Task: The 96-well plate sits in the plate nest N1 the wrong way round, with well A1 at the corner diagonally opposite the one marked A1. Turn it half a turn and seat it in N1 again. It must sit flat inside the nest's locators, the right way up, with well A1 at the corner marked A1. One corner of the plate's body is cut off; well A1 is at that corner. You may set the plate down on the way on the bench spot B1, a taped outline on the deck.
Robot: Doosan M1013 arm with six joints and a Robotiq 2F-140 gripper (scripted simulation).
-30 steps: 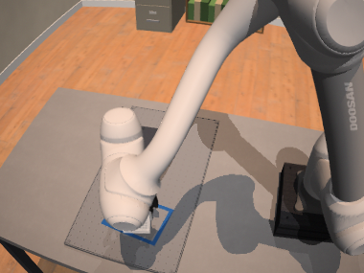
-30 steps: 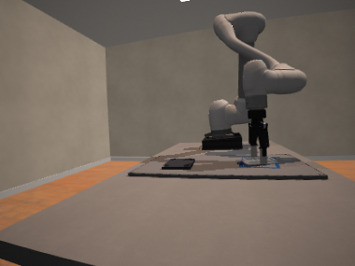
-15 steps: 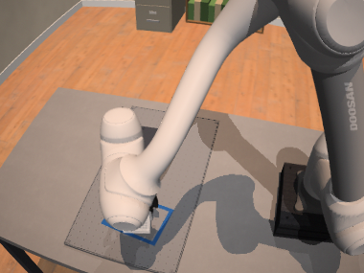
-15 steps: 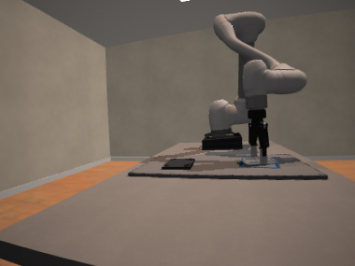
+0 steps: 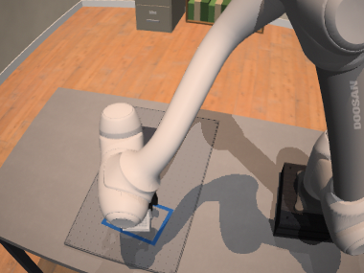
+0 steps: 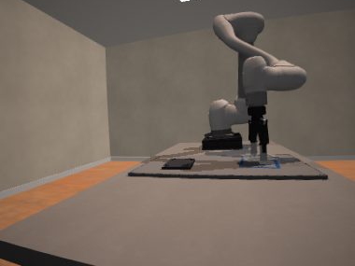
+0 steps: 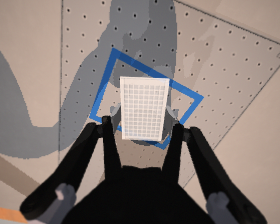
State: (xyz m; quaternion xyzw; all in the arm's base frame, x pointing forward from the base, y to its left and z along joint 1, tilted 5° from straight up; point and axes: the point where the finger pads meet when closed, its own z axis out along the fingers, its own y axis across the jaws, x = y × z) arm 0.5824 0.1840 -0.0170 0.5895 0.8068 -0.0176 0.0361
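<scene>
The plate nest N1 is 6 cm ahead of my hand, 34 cm to the right of it and 4 cm below it. Round my hand: corner mark 14 cm ahead, 39 cm to the right, 3 cm below; then white 96-well plate 2 cm below.
</scene>
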